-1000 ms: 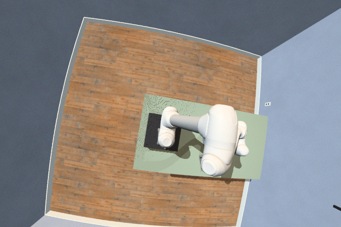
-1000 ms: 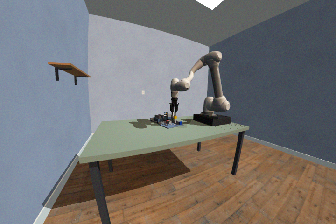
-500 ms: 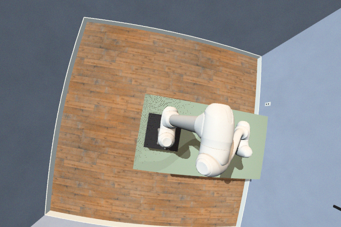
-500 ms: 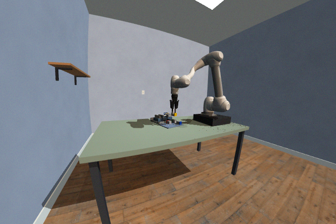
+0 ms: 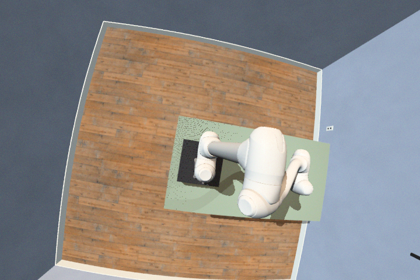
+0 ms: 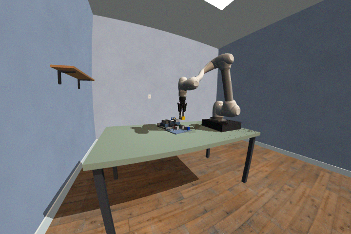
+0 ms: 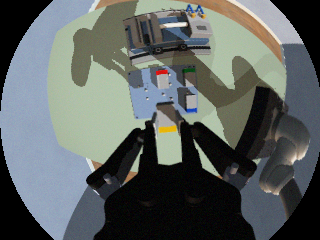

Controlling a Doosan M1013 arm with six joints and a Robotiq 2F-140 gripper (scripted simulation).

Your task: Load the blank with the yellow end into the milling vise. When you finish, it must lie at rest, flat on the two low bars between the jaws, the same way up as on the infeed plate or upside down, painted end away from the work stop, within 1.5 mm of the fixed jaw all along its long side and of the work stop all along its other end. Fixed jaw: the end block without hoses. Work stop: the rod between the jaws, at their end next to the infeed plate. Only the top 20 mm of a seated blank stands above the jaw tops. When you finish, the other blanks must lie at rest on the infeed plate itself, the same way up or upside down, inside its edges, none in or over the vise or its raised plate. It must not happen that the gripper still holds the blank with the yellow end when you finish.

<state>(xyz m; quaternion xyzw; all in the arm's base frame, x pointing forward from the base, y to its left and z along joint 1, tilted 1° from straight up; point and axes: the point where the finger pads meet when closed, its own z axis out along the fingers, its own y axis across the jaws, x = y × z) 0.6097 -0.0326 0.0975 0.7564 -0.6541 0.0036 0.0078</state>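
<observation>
Right now the blank with yellow end is 30 mm below my hand. Round my hand: red-ended blank (170 mm below, 90 mm to the right, 10 mm ahead); then blue-ended blank (170 mm below, 90 mm behind, 10 mm to the right); then blue infeed plate (190 mm below, 40 mm to the right, 10 mm ahead).
</observation>
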